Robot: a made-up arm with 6 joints.
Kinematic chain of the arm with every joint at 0, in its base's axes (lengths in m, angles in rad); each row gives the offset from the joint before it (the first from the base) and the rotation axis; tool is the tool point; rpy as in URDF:
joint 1: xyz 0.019 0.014 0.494 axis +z
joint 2: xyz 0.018 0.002 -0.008 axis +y
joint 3: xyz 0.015 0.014 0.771 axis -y
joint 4: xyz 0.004 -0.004 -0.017 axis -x
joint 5: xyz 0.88 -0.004 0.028 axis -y
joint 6: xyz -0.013 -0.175 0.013 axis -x
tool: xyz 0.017 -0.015 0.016 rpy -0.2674 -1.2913 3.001
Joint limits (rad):
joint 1: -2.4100..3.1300
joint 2: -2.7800..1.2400
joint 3: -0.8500..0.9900
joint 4: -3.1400..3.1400
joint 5: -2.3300..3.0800
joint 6: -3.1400..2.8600
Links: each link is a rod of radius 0.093 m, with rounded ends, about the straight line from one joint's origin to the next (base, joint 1, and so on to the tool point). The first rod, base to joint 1, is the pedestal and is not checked.
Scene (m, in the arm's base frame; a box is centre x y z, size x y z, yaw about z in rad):
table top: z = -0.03
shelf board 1: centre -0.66 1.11 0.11 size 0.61 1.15 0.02 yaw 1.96
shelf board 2: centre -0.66 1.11 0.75 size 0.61 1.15 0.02 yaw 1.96
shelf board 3: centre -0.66 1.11 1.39 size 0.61 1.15 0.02 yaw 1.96
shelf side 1: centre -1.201 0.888 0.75 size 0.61 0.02 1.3 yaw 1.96
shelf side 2: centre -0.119 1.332 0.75 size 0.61 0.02 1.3 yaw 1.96
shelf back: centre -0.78 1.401 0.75 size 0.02 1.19 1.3 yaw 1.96
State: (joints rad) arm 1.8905 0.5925 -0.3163 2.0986 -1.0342 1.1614
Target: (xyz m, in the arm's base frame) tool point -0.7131 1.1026 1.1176
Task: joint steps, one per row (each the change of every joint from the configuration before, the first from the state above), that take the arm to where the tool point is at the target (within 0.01 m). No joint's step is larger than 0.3 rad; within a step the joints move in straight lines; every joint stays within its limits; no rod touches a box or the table.
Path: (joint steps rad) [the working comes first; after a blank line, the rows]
Joints at the target: 2.0667 0.4761 0.2985 2.0402 -1.0510 1.1387
Straight joint move there: touches shelf board 2.

1: -0.0224 -0.1709 -0.2641 0.0285 0.0089 0.0103
2: -0.0224 -0.1709 -0.2641 0.0285 0.0088 0.0103
3: 0.1461 -0.2772 0.1554 -0.0040 0.0007 -0.0049
4: 0.1460 -0.2771 0.1553 -0.0039 0.0006 -0.0049
5: -0.0237 0.2599 0.2774 -0.0358 -0.0119 -0.0111
6: -0.0237 0.2599 0.2775 -0.0359 -0.0120 -0.0112
7: -0.0237 0.2599 0.2774 -0.0358 -0.0119 -0.0112

